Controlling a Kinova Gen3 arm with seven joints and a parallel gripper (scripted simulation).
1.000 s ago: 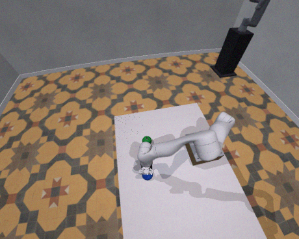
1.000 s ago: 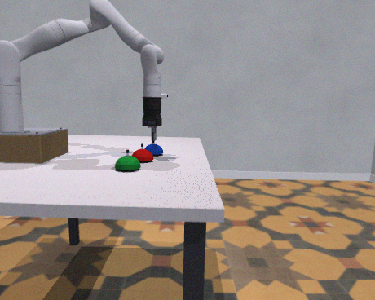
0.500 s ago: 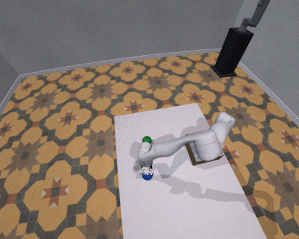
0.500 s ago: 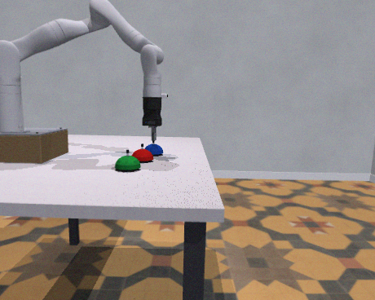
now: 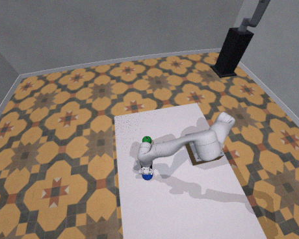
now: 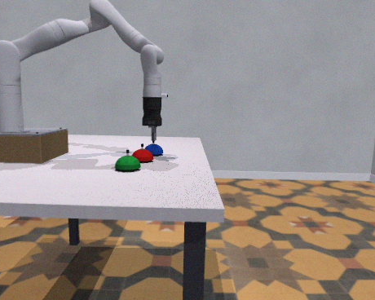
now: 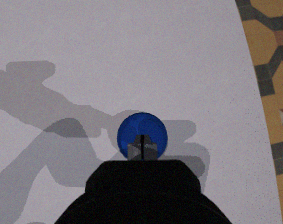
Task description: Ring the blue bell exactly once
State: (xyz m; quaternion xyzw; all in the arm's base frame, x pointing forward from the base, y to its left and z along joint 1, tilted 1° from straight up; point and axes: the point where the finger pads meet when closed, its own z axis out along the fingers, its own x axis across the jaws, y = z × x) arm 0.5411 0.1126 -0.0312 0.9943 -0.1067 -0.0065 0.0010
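Now: the blue bell 4 cm below my hand. Also, from my hand: red bell 14 cm to the right, 4 cm below, 3 cm behind; green bell 28 cm to the right, 6 cm behind, 4 cm below.
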